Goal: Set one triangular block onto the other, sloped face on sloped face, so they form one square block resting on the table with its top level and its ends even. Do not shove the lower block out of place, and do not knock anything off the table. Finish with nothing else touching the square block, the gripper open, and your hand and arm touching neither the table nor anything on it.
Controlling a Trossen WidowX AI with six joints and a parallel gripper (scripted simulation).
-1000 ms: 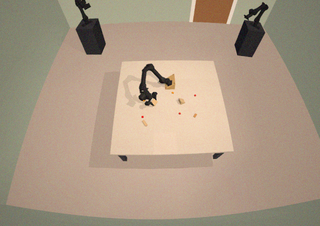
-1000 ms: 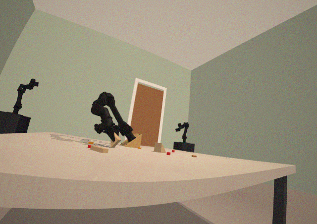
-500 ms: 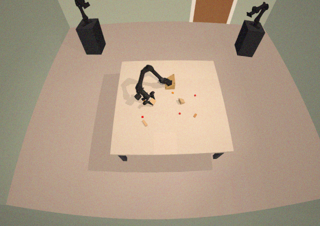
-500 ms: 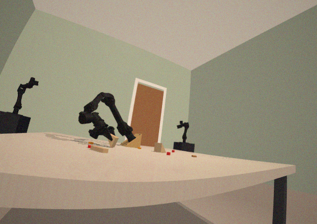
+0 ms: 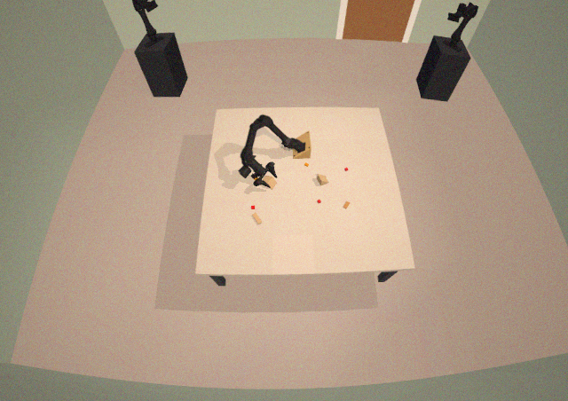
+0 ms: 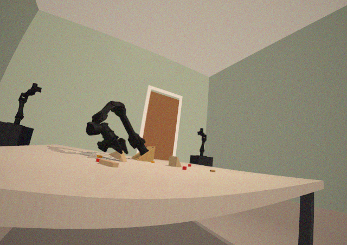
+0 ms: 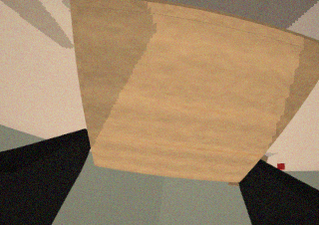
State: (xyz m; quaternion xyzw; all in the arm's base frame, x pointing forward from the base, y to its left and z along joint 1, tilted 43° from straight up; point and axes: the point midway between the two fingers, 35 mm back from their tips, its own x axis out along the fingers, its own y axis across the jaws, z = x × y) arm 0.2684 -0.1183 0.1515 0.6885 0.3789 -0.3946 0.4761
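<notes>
The triangular block lies 10 mm behind my gripper tip and 20 mm to the right of it.
</notes>
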